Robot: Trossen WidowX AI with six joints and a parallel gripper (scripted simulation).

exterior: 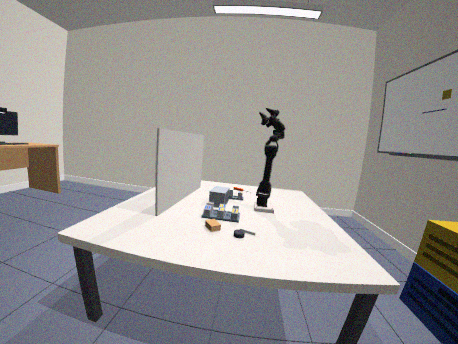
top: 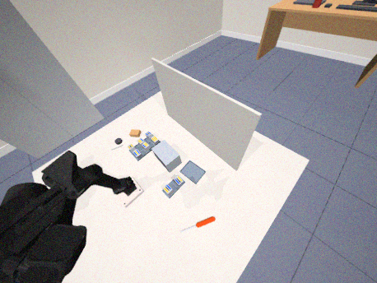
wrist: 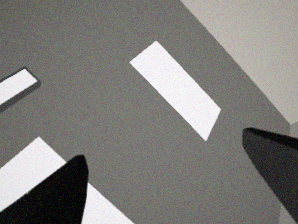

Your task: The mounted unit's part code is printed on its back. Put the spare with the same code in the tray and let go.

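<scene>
Right now my gripper tip is 640 mm above the grey spare block, 140 mm to the right of it and 110 mm short of it. From my gripper tip the other things lie so: grey rack (670 mm below, 150 mm ahead, 140 mm to the left); then tall grey panel (500 mm ahead, 460 mm below, 270 mm to the left); then grey mounted unit (630 mm below, 310 mm to the left, 250 mm ahead).
</scene>
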